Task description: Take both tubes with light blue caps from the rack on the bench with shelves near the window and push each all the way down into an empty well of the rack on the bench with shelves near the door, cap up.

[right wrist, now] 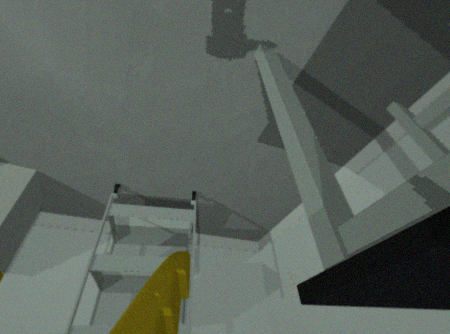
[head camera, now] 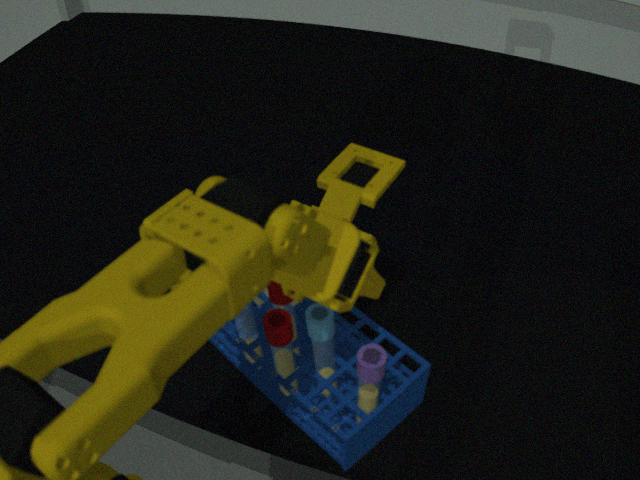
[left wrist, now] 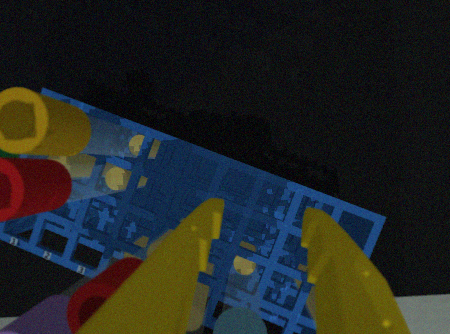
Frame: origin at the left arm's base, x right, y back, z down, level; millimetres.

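Seen in the pictures: left hand, tool point: (head camera: 341, 273) (left wrist: 222, 214); right hand, tool point: (right wrist: 189, 268).
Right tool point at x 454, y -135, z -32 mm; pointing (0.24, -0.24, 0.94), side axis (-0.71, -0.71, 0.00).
Pixels of each thing's top centre, then the offset from my right tool point to it. Level surfaces: height alone.
- tube with a light blue cap, top centre: (head camera: 322, 313) dx -490, dy -72, dz -74 mm
- blue rack, top centre: (left wrist: 177, 227) (head camera: 298, 325) dx -531, dy -84, dz -12 mm
- yellow cap, top centre: (left wrist: 16, 124) dx -574, dy -118, dz -74 mm
- black bench top, surface height: dz +45 mm
A tube with a light blue cap (head camera: 320, 322) (left wrist: 240, 322) stands cap up in a blue rack (head camera: 387, 413) (left wrist: 377, 232). I cannot tell which of the two racks this is. In the left wrist view the cap shows at the bottom edge, between the lower parts of the jaws. My left gripper (left wrist: 263, 206) is open and empty over the rack, its jaws in a V. In the head camera its tips are hidden behind its own body, just behind the light blue cap. My right gripper (right wrist: 165, 295) is open, with one notched jaw showing, away from the rack. A second light blue cap does not show.
Near the light blue cap stand tubes with a purple cap (head camera: 371, 364) (left wrist: 40, 315) and red caps (head camera: 278, 328) (left wrist: 105, 295). A yellow cap (left wrist: 65, 125) is at the left. The rack stands on a black bench top (head camera: 465, 232). A ladder-like frame (right wrist: 150, 212) stands beyond my right gripper.
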